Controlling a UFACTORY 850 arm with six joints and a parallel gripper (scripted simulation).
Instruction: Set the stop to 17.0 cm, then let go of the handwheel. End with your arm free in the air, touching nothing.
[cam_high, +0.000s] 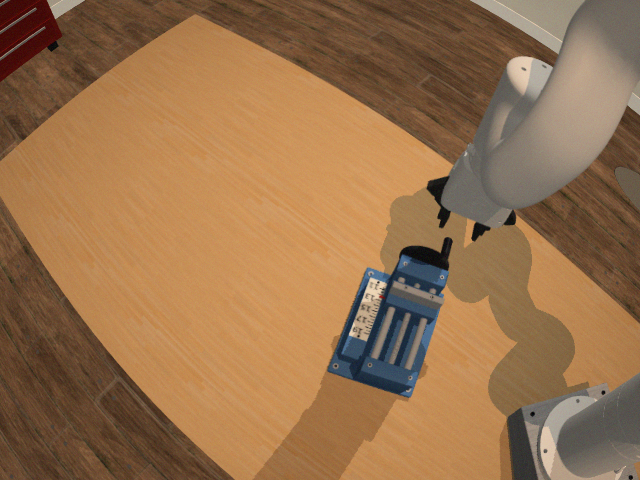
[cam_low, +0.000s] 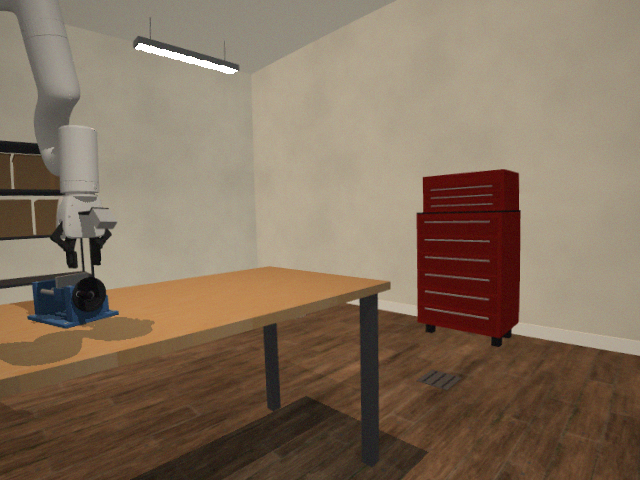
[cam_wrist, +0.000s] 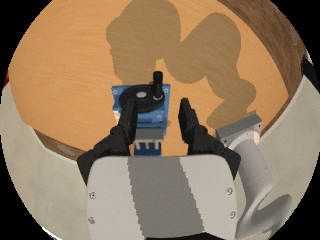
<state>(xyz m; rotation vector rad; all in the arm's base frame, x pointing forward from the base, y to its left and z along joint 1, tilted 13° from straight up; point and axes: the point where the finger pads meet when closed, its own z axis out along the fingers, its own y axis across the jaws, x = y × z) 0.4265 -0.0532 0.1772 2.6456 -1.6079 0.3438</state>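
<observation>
Right now my hand is 90 mm above the black handwheel and 20 mm to the right of it. Also, from my hand: grey stop bar 120 mm to the left, 80 mm below, 20 mm behind.
</observation>
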